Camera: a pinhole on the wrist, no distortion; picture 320 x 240 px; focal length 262.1 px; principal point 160.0 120.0 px. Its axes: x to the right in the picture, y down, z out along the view. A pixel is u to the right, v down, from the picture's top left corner.
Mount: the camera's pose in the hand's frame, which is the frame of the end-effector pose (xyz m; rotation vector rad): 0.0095 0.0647 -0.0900 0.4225 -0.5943 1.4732
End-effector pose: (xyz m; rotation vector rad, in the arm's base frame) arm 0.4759 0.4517 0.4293 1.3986 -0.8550 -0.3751
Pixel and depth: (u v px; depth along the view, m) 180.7 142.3 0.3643
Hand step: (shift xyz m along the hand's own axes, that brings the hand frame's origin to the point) -0.0627 -0.1304 0.2120
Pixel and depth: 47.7 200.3 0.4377
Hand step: -0.1730 -0.3396 0.1291
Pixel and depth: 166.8 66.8 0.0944
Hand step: 0.0178 0.0083 -0.0123
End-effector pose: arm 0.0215 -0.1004 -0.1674 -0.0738 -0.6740 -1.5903
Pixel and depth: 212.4 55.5 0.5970
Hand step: 0.0875 -0.2110 0.4669
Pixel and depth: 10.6 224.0 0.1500
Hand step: -0.0665 -0.0898 -0.0291
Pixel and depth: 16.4 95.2 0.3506
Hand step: 0.0031 -0.3018 0.0729
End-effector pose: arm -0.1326 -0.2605 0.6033 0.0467 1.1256 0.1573
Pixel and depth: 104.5 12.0 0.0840
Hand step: 0.0344 -0.0025 -0.0314
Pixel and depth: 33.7 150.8 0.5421
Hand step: -0.1147 -0.4659 0.1731
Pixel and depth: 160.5 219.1 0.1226
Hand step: -0.0505 -0.0060 0.0026
